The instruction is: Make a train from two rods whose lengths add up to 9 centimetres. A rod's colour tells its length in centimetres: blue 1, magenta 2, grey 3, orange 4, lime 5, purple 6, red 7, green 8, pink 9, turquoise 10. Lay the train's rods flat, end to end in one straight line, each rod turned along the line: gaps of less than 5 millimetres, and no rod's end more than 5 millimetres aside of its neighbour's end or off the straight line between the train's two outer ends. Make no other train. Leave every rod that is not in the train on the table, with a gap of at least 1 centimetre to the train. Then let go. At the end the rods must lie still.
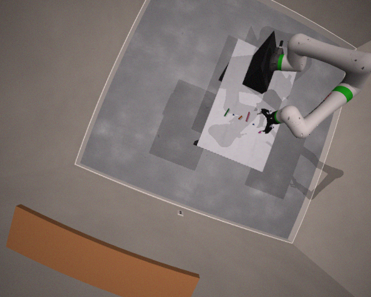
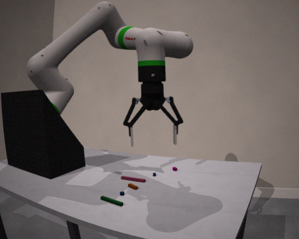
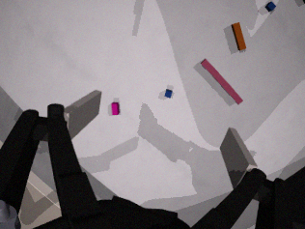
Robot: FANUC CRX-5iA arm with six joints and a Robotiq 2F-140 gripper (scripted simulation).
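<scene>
The green rod is 2 cm behind my hand, 27 cm to the right of it and 12 cm below it. From my hand the other things lie so: pink rod: 5 cm behind, 7 cm to the right, 12 cm below; orange rod: 2 cm behind, 14 cm to the right, 12 cm below; magenta rod: 5 cm ahead, 8 cm to the left, 12 cm below.
</scene>
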